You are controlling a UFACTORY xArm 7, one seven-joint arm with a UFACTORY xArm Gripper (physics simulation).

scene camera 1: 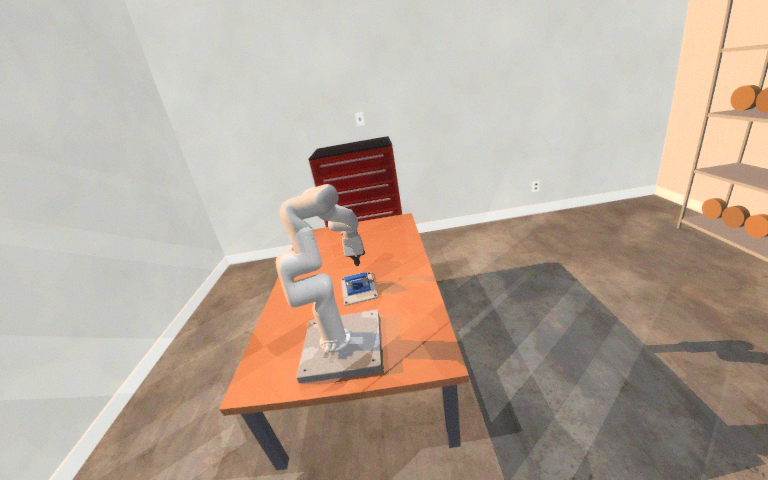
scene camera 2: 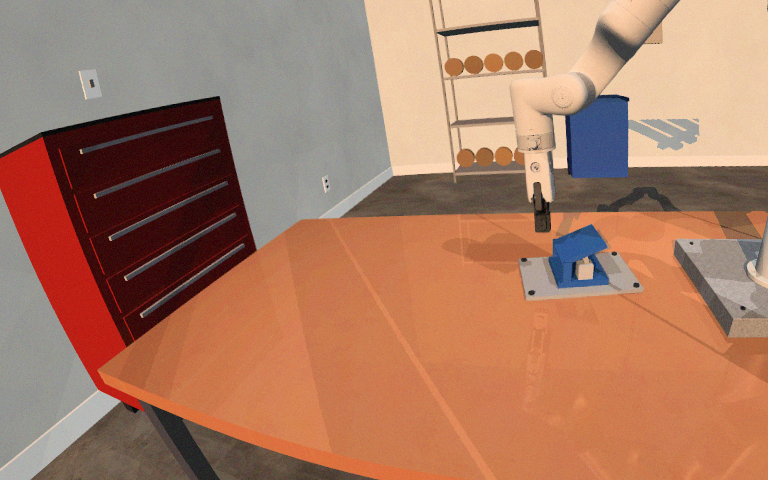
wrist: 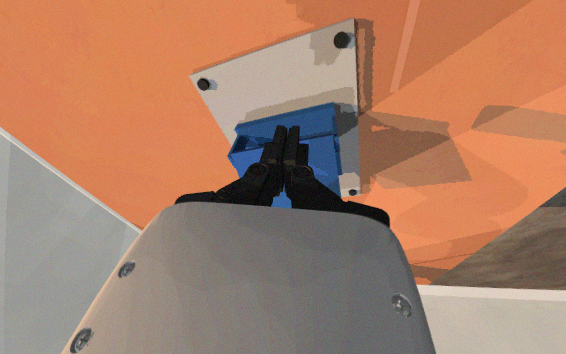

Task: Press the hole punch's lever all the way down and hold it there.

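Where they show: gripper, fingertip midpoint: (scene camera 1: pixel 357 265) (scene camera 2: pixel 543 231) (wrist: pixel 288 142); arm's base, link origin: (scene camera 1: pixel 335 340).
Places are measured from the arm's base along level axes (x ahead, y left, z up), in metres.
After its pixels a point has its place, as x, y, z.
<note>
The hole punch (scene camera 1: pixel 357 284) @(0.412, -0.033, -0.016) (scene camera 2: pixel 561 273) @(0.436, -0.005, -0.016) is blue and sits on a pale plate (scene camera 1: pixel 360 299) @(0.297, -0.061, -0.028) (scene camera 2: pixel 540 287) @(0.476, 0.035, -0.028) (wrist: pixel 280 75) @(0.498, -0.025, -0.028) with dark corner bolts. Its lever (scene camera 2: pixel 578 243) @(0.404, -0.030, 0.041) (wrist: pixel 325 156) @(0.442, -0.073, 0.031) is a flat blue slab that stands tilted; in scene camera 2 its right end, towards the arm's base, is raised. A pale block (scene camera 2: pixel 583 270) @(0.392, 0.016, 0.004) shows beneath the lever. My gripper (scene camera 1: pixel 356 263) @(0.479, -0.041, 0.060) (scene camera 2: pixel 542 230) @(0.479, -0.041, 0.060) (wrist: pixel 288 142) @(0.479, -0.041, 0.060) is shut and empty, pointing down. In scene camera 2 its tips are apart from the lever, above and left of its low end. In the wrist view the fingers hide part of the blue slab.
The arm's base plate (scene camera 1: pixel 362 370) @(-0.149, -0.128, -0.013) (scene camera 2: pixel 699 274) @(0.155, -0.007, -0.004) is bolted on the orange table (scene camera 1: pixel 413 362) @(-0.108, -0.311, -0.036) (scene camera 2: pixel 396 396) @(0.637, 0.369, -0.036), near the hole punch. A red drawer cabinet (scene camera 1: pixel 357 175) (scene camera 2: pixel 152 198) stands beyond the table's far end. A shelf unit and a blue cabinet (scene camera 2: pixel 597 138) stand away from the table.
</note>
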